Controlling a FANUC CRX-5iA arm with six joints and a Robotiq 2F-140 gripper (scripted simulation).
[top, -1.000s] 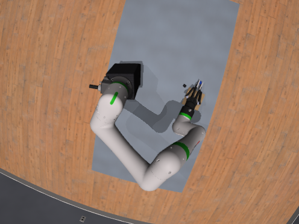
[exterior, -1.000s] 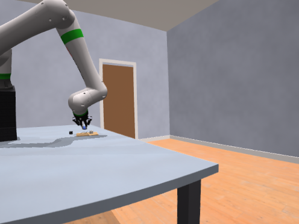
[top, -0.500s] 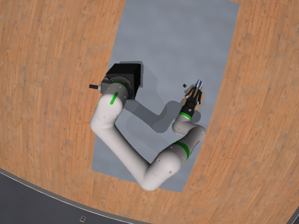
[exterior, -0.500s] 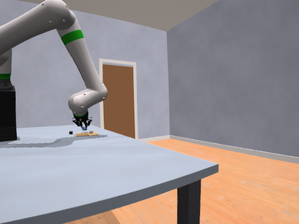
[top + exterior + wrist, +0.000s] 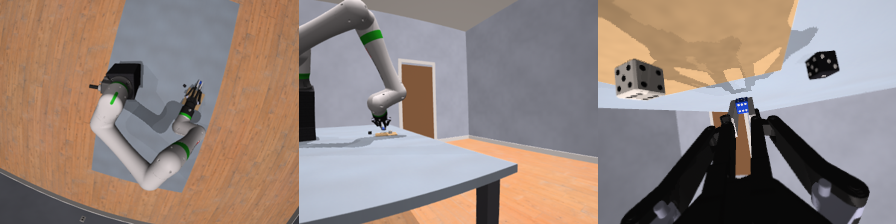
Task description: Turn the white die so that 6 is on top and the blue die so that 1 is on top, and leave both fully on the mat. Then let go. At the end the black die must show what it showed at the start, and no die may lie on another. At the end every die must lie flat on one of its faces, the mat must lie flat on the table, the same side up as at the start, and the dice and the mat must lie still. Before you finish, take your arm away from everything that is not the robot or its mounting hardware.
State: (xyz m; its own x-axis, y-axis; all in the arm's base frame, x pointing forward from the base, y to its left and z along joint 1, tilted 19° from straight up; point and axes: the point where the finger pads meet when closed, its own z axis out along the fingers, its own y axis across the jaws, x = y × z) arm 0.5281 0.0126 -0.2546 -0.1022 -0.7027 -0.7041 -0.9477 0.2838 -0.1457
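Right now the tan mat is 11 cm to the right of my hand, 4 cm below it and 1 cm behind it. Also, from my hand: blue die: 2 cm to the left, 2 cm below, 1 cm ahead; then black die: 10 cm behind, 3 cm to the right, 3 cm below; then white die: 12 cm to the right, 3 cm below, 2 cm ahead.
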